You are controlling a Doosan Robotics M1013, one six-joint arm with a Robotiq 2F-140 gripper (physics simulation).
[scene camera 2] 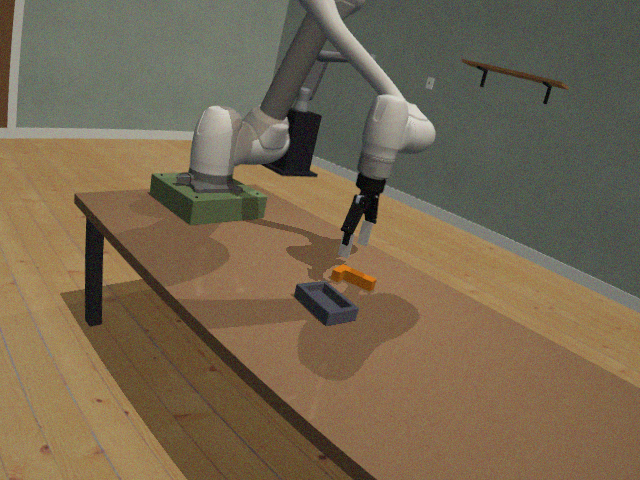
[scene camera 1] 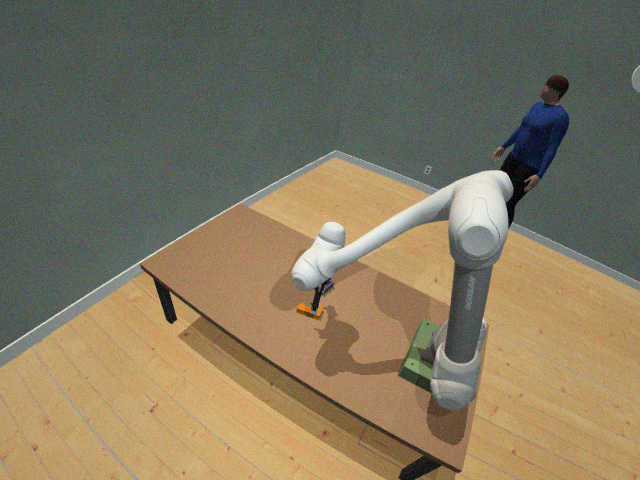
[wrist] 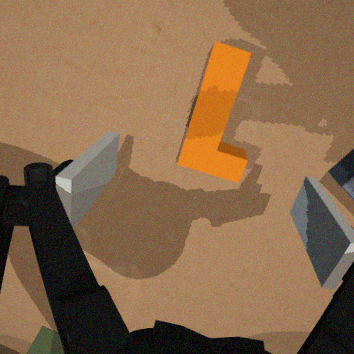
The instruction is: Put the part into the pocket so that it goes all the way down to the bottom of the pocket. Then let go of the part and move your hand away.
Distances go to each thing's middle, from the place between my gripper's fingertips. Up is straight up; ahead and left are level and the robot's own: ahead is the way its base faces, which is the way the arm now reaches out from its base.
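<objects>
There's a grey-blue pocket block (scene camera 2: 326, 303) that's 110 mm ahead of my hand, 170 mm to the right of it and 70 mm below it. And my gripper is 30 mm short of the orange L-shaped part (wrist: 202, 150) and 80 mm above it.
</objects>
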